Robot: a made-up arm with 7 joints.
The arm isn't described. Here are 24 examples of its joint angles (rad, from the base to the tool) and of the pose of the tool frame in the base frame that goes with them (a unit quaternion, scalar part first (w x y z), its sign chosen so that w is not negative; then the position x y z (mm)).
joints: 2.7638 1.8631 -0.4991 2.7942 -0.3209 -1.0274 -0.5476
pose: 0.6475 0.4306 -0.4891 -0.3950 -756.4 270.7 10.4
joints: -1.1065 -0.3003 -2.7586 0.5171 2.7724 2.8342 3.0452
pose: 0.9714 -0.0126 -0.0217 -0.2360 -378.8 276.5 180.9
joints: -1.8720 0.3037 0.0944 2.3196 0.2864 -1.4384 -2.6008
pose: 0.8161 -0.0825 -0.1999 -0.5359 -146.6 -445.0 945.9
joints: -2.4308 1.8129 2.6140 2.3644 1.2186 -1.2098 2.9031
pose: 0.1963 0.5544 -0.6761 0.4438 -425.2 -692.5 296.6
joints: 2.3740 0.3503 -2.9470 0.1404 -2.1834 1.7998 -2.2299
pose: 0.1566 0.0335 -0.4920 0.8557 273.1 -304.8 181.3
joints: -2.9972 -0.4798 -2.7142 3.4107 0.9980 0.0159 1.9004
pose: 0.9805 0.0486 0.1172 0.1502 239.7 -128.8 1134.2
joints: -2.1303 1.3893 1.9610 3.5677 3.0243 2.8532 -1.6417
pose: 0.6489 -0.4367 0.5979 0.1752 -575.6 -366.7 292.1
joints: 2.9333 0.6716 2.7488 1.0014 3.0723 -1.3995 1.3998
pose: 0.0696 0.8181 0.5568 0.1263 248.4 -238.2 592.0
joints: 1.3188 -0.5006 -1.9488 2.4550 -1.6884 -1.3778 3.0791
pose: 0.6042 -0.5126 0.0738 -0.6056 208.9 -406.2 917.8
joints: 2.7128 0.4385 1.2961 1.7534 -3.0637 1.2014 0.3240
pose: 0.5602 0.2079 -0.1969 -0.7773 -640.3 -398.7 746.2
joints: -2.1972 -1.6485 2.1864 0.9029 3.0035 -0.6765 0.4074
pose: 0.2459 -0.0249 -0.7017 0.6683 296.2 -296.4 21.0
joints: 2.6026 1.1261 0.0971 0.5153 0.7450 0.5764 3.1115
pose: 0.1665 0.6723 -0.5102 0.5099 -48.8 -18.1 -247.0
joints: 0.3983 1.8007 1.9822 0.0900 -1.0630 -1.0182 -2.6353
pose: 0.4148 0.1372 -0.0674 -0.8970 -206.6 158.5 545.7
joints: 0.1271 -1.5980 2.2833 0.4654 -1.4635 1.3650 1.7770
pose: 0.3882 -0.0841 0.3479 0.8492 157.3 413.7 66.0
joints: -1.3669 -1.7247 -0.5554 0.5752 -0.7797 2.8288 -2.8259
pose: 0.2520 -0.8274 -0.4671 -0.1835 -239.6 -61.4 547.7
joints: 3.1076 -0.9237 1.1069 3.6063 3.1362 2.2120 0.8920
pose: 0.2236 -0.9224 0.0100 0.3146 633.4 318.8 543.9
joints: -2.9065 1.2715 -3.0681 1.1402 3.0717 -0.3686 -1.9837
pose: 0.5133 -0.4843 0.1941 -0.6814 107.6 63.3 880.8
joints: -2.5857 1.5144 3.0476 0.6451 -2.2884 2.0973 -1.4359
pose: 0.6756 0.6489 0.1135 -0.3311 109.9 -106.3 828.6
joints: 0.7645 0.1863 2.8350 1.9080 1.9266 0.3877 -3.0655
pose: 0.8696 0.4027 -0.2076 -0.1963 -500.9 -168.3 997.2
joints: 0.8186 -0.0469 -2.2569 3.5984 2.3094 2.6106 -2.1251
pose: 0.2097 0.0308 0.9772 0.0103 26.8 299.4 930.0
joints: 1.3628 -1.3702 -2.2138 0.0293 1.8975 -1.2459 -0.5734
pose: 0.1230 0.6510 -0.6118 -0.4322 87.0 114.3 67.0
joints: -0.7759 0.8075 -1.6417 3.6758 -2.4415 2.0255 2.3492
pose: 0.3339 -0.5799 0.4649 0.5797 586.7 -25.2 780.2
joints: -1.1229 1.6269 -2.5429 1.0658 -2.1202 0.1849 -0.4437
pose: 0.3398 -0.2657 -0.0198 0.9020 -333.6 -268.2 803.8
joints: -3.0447 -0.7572 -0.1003 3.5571 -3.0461 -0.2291 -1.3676
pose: 0.5381 0.3484 0.2908 0.7102 706.3 40.5 771.3
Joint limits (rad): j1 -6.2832..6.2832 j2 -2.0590..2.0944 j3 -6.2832..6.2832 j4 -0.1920..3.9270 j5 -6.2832..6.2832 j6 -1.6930..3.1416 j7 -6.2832..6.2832
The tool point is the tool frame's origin. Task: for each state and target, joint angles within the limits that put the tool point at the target. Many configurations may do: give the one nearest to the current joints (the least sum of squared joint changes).
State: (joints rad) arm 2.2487 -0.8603 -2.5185 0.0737 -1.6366 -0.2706 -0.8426
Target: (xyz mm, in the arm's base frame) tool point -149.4 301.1 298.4
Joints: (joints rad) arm 2.3666 -1.5134 -2.2807 -0.1920 -1.6390 -0.1458 -0.8426
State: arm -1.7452 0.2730 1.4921 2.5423 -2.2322 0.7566 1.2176
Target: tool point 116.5 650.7 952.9
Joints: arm -1.0533 -0.3932 1.9968 2.3189 -2.2381 0.4642 1.2176
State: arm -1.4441 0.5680 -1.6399 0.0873 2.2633 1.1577 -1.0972
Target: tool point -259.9 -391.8 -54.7
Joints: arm -1.0969 0.6968 -0.8944 0.6235 2.2732 1.2227 -1.0972
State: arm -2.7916 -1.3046 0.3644 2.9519 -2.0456 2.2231 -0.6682
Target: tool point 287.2 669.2 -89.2
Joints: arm -2.2154 -1.8734 0.3536 3.3138 -2.1162 2.1272 -0.6682
